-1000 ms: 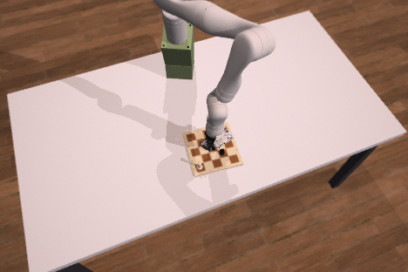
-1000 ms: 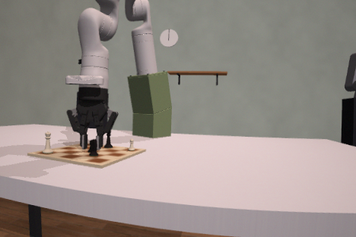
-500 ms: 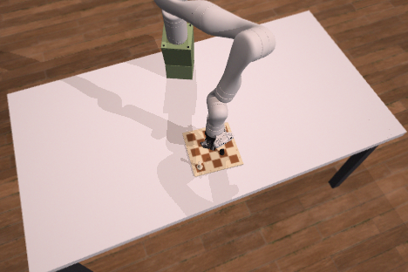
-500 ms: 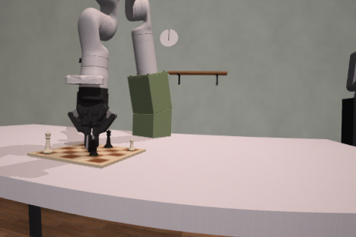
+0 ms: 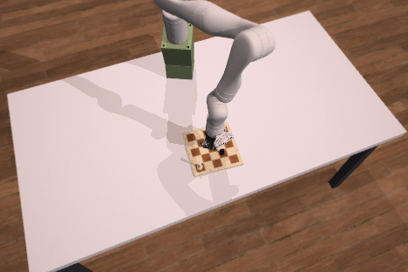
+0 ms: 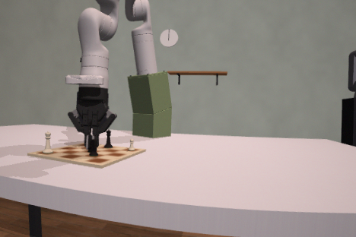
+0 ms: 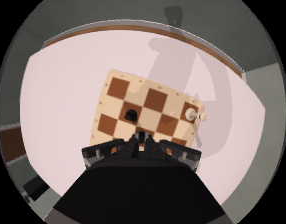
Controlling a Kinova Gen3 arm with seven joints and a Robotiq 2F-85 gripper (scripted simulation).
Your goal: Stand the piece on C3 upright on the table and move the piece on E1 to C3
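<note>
Right now the chessboard is 3 cm below my hand. The rest, counted from my hand: white pawn 8 cm to the left, 8 cm behind, 1 cm below; black pawn 1 cm below; black piece 8 cm behind.
</note>
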